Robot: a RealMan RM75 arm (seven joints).
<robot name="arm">
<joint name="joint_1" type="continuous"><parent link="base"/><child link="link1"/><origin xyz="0 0 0.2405"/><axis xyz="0 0 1"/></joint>
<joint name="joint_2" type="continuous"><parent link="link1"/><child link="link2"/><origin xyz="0 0 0"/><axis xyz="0 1 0"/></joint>
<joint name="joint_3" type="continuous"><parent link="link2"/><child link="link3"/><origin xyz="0 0 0.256"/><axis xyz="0 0 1"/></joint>
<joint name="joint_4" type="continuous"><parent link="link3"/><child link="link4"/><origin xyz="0 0 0"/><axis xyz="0 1 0"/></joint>
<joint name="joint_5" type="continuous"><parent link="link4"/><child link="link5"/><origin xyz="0 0 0.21"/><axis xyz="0 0 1"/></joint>
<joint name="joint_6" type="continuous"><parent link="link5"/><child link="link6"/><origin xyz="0 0 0"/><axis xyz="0 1 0"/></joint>
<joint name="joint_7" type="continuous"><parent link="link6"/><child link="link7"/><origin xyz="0 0 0.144"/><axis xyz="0 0 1"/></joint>
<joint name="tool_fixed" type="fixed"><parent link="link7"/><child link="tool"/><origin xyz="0 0 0"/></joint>
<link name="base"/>
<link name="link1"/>
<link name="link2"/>
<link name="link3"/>
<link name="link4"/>
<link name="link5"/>
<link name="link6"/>
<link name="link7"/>
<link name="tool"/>
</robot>
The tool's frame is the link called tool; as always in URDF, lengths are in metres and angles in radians. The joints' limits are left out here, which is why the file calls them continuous.
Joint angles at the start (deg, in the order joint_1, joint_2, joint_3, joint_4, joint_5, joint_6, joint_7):
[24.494 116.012 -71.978 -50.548 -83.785 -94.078 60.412]
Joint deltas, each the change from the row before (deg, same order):
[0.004 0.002 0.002 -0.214 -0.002 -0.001 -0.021]
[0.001 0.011 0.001 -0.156 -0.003 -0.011 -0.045]
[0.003 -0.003 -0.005 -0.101 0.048 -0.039 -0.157]
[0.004 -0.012 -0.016 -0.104 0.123 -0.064 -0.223]
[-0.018 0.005 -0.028 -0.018 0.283 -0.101 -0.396]
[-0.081 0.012 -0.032 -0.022 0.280 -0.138 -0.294]
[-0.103 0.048 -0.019 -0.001 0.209 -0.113 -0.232]
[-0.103 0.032 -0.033 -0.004 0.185 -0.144 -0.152]
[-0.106 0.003 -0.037 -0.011 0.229 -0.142 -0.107]
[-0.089 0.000 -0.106 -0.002 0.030 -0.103 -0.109]
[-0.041 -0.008 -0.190 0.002 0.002 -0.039 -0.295]
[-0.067 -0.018 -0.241 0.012 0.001 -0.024 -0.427]
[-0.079 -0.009 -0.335 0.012 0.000 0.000 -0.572]
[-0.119 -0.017 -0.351 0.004 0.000 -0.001 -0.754]
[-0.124 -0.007 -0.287 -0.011 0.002 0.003 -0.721]
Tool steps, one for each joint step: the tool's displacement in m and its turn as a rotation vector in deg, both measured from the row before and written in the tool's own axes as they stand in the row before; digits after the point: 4 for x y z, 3 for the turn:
[-0.0007 -0.0003 0.0001 -0.030 0.000 -0.236]
[-0.0005 -0.0002 0.0001 -0.032 -0.012 -0.197]
[-0.0005 -0.0001 0.0000 -0.030 -0.057 -0.263]
[-0.0007 -0.0002 0.0000 -0.025 -0.125 -0.340]
[-0.0007 0.0000 0.0001 0.035 -0.292 -0.415]
[-0.0006 0.0003 -0.0001 0.035 -0.300 -0.266]
[-0.0003 0.0005 0.0000 0.048 -0.258 -0.151]
[-0.0002 0.0006 -0.0001 -0.003 -0.236 -0.076]
[-0.0003 0.0005 -0.0002 0.022 -0.244 -0.048]
[0.0002 0.0008 0.0000 -0.123 -0.047 -0.028]
[0.0002 0.0007 0.0003 -0.193 0.017 -0.234]
[0.0004 0.0009 0.0003 -0.213 0.046 -0.331]
[0.0005 0.0011 0.0006 -0.279 0.061 -0.449]
[0.0006 0.0013 0.0005 -0.274 0.075 -0.608]
[0.0005 0.0012 0.0003 -0.207 0.058 -0.593]

